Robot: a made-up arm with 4 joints.
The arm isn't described. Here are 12 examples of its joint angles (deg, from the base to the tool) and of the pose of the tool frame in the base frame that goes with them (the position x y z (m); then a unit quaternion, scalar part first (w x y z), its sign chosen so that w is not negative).
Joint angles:
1: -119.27 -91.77 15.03 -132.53
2: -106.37 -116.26 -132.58 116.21
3: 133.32 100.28 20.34 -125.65
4: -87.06 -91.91 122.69 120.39
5: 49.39 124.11 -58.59 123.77
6: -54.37 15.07 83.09 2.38
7: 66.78 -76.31 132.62 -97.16
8: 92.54 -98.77 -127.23 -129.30
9: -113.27 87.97 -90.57 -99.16
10: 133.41 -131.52 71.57 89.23
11: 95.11 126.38 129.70 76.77
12: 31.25 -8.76 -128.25 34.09
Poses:
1: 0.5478 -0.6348 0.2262 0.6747 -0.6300 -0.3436 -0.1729
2: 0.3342 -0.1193 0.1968 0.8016 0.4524 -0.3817 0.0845
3: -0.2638 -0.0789 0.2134 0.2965 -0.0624 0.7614 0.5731
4: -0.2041 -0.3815 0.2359 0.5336 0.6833 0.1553 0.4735
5: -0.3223 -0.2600 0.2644 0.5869 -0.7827 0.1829 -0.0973
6: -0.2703 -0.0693 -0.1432 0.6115 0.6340 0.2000 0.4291
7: 0.0328 0.4402 0.1621 0.5160 -0.6299 -0.4282 0.3919
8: -0.2628 0.2052 0.1927 0.5319 -0.6598 0.1363 -0.5130
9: 0.4756 -0.0526 0.1340 0.5630 0.6120 -0.3545 -0.4276
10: 0.4729 0.2732 0.4376 0.1081 0.6018 -0.4926 -0.6193
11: 0.1783 0.2105 0.1540 0.3180 -0.3494 -0.4341 0.7670
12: -0.4233 -0.1091 0.2021 0.4333 -0.7372 0.5123 0.0795
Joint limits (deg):
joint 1: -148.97..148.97
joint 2: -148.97..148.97
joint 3: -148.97..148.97
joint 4: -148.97..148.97
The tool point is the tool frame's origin. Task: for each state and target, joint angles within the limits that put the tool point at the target. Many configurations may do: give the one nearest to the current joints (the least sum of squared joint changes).
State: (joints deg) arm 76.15 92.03 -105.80 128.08
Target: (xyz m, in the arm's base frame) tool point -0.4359 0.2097 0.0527
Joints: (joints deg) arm 83.15 59.09 -95.55 134.59
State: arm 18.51 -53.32 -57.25 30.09
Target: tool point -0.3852 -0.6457 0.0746
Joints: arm -29.27 -73.87 -45.37 32.07
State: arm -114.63 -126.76 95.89 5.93
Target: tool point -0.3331 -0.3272 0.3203
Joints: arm -69.91 -140.24 103.28 7.58
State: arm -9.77 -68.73 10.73 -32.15
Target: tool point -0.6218 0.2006 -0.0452
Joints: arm 6.11 -59.60 68.13 -23.07
